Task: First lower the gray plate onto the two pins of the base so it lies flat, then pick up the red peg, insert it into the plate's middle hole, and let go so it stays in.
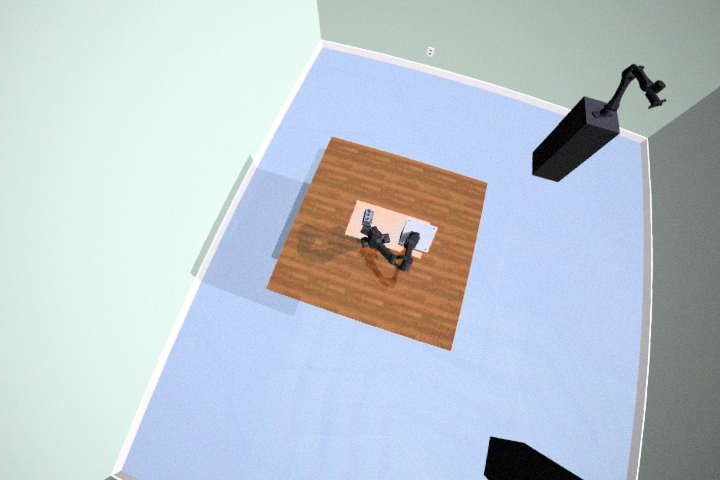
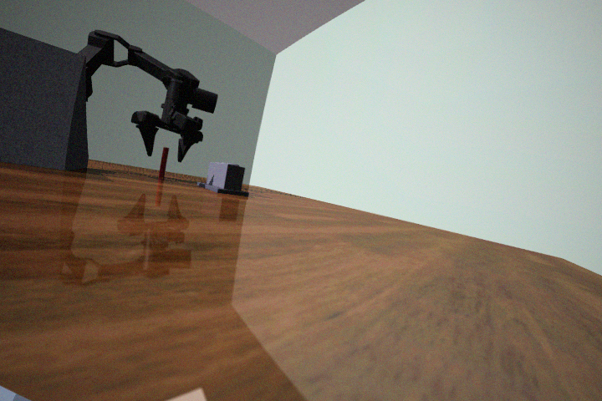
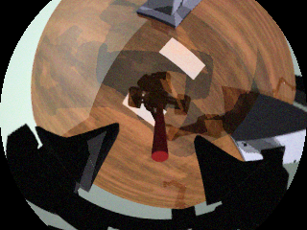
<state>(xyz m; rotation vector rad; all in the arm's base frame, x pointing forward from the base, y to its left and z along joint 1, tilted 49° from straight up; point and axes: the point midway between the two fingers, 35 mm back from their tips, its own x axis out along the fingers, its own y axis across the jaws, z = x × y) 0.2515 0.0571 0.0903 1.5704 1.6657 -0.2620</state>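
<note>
Now: the red peg 1 cm below my gripper tip. Round my gripper tip: base (19 cm to the right, 9 cm ahead, 4 cm below); then gray plate (19 cm to the right, 9 cm ahead).
</note>
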